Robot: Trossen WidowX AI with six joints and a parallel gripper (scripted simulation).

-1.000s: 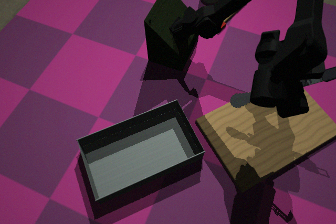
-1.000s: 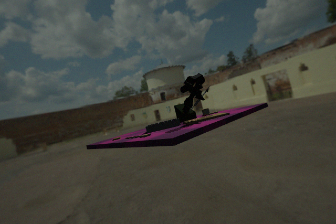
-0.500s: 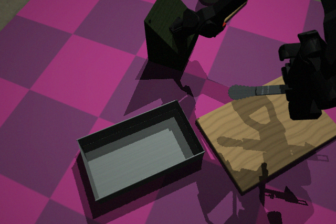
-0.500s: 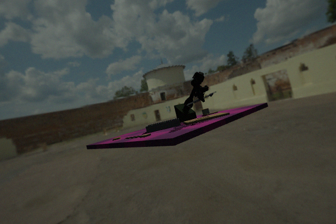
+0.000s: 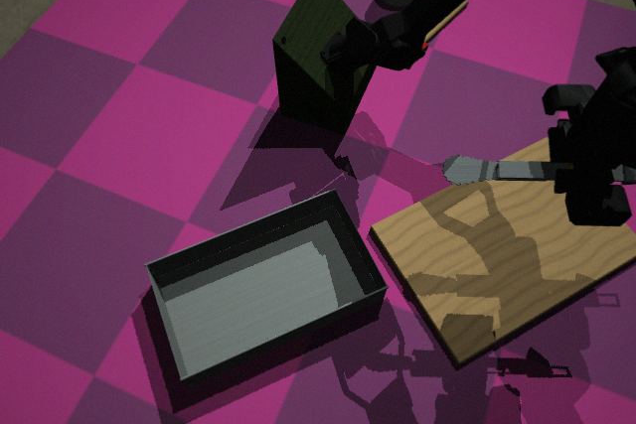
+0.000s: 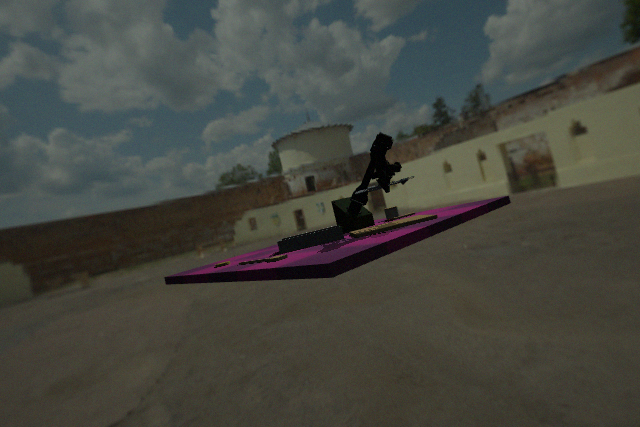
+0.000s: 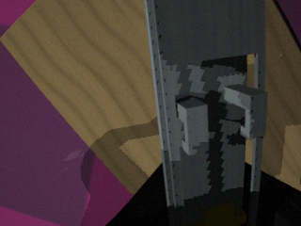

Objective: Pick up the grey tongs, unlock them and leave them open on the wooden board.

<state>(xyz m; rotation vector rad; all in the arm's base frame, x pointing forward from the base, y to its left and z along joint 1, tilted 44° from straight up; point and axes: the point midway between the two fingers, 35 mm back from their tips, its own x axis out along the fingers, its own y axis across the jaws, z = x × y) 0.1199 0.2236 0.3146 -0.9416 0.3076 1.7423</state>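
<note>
My gripper tip is now 20 mm short of the wooden board, 10 mm to the left of it and 150 mm above it. From my gripper tip the other things lie so: roasting tin: 260 mm ahead, 310 mm to the right, 130 mm below; then yellow lock piece: 40 mm above.
</note>
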